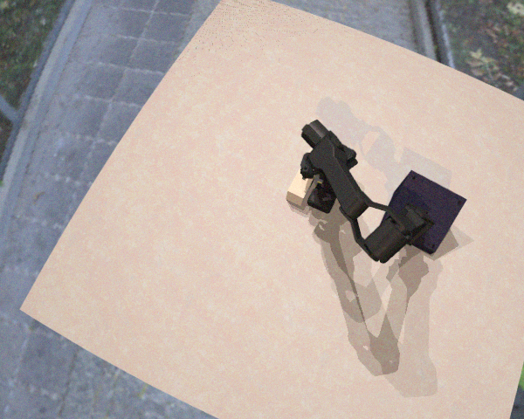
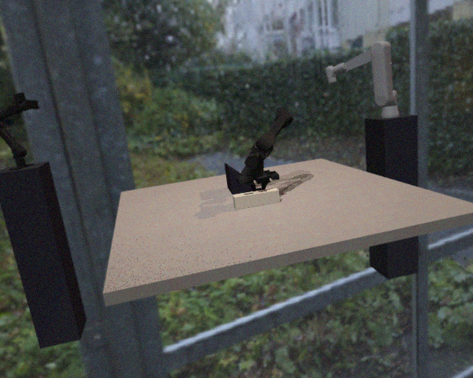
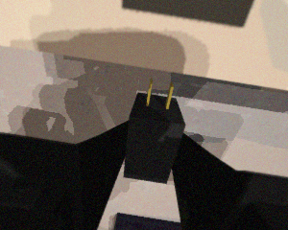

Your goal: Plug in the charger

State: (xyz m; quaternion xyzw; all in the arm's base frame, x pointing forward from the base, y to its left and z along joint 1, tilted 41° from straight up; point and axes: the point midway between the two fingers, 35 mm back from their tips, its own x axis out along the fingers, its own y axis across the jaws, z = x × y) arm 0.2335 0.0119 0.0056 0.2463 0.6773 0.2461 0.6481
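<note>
The black two-prong charger lies 2 cm ahead of my gripper tip and 1 cm above it.
</note>
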